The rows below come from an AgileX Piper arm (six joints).
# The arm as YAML. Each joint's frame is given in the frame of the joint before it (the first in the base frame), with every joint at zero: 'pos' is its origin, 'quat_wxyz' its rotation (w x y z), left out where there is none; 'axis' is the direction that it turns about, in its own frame. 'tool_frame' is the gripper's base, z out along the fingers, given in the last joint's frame.
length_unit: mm
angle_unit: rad
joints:
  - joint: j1
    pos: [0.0, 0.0, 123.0]
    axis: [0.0, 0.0, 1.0]
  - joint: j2
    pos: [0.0, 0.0, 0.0]
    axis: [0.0, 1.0, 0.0]
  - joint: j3
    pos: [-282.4, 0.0, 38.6]
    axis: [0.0, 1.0, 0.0]
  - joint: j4
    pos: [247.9, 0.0, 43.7]
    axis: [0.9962, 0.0, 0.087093]
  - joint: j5
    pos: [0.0, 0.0, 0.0]
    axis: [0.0, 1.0, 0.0]
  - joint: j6
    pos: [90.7, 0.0, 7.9]
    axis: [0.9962, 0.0, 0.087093]
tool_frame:
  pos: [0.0, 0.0, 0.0]
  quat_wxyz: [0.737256, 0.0, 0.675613, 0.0]
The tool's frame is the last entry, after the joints.
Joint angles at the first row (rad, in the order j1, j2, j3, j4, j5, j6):
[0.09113, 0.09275, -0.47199, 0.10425, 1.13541, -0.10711]
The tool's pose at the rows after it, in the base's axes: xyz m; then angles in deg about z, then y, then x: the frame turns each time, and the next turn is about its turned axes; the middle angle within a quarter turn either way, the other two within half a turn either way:
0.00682, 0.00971, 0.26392, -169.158, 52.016, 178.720
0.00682, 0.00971, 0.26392, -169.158, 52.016, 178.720
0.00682, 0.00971, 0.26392, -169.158, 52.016, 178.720
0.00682, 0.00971, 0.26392, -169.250, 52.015, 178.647
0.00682, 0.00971, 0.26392, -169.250, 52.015, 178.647
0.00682, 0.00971, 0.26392, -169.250, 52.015, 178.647
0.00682, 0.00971, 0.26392, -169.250, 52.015, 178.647
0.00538, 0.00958, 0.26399, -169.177, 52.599, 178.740
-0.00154, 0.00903, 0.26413, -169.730, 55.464, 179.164
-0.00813, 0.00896, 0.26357, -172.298, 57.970, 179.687
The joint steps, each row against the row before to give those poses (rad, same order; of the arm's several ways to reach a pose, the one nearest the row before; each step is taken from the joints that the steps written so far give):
[0.00004, 0.00000, 0.00000, 0.00557, -0.00001, 0.00005]
[0.00000, 0.00000, 0.00000, 0.00000, 0.00000, 0.00000]
[0.00000, 0.00000, 0.00000, 0.00000, 0.00000, 0.00000]
[0.00001, 0.00000, 0.00000, 0.00000, -0.00001, 0.00100]
[0.00000, 0.00000, 0.00000, 0.00000, 0.00000, 0.00000]
[0.00000, 0.00000, 0.00000, 0.00000, 0.00000, 0.00000]
[0.00000, 0.00000, 0.00000, 0.00000, 0.00000, 0.00000]
[-0.00003, -0.01025, 0.00000, 0.00002, 0.00002, -0.00003]
[-0.01607, -0.05021, 0.00000, 0.00085, 0.00002, -0.00003]
[-0.05287, -0.04856, 0.00001, -0.00001, 0.00455, 0.00002]

